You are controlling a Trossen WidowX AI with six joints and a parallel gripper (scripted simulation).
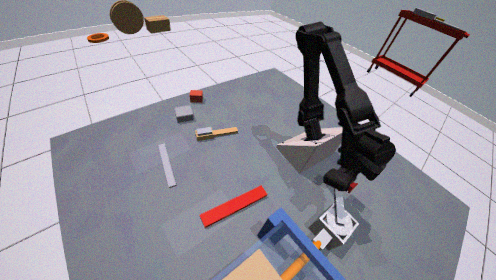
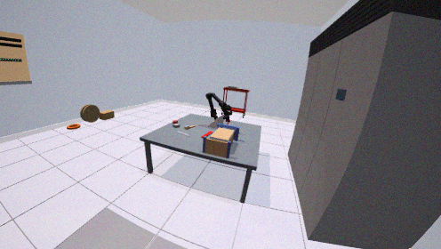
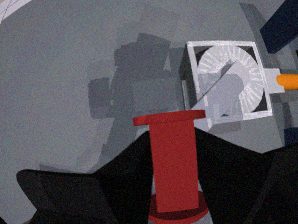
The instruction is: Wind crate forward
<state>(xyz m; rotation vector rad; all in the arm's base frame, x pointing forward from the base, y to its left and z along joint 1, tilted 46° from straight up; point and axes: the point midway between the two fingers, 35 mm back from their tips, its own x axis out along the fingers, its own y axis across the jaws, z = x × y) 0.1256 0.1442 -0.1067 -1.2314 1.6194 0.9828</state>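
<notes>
The winch handle is 30 mm ahead of my gripper tip, 10 mm to the left of it and 30 mm below it. Also, from my gripper tip: red knob 20 mm to the right; hand winch 60 mm ahead, 30 mm to the left, 100 mm below; blue frame 240 mm ahead, 30 mm to the left, 30 mm below.
</notes>
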